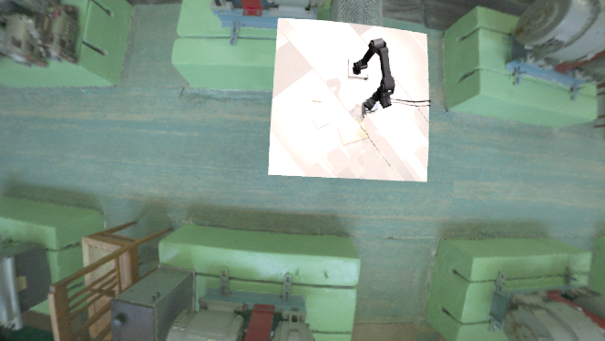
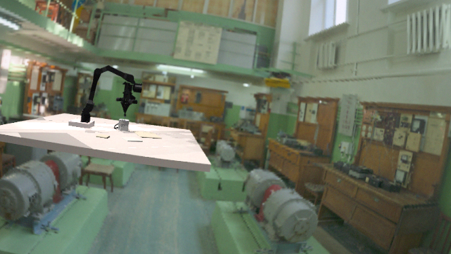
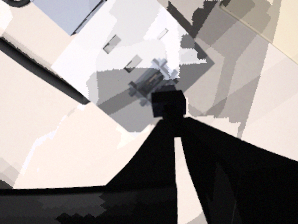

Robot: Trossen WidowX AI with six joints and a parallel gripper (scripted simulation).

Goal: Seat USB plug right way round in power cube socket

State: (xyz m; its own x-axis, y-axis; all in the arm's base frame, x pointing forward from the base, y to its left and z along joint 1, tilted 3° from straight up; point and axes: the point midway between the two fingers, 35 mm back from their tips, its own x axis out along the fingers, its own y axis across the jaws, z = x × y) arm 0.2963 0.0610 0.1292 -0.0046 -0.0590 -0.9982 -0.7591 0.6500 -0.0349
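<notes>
Right now the black USB plug is 20 mm below my gripper tip. Also, from my gripper tip: tile (370 mm to the right, 130 mm below, 90 mm behind).
</notes>
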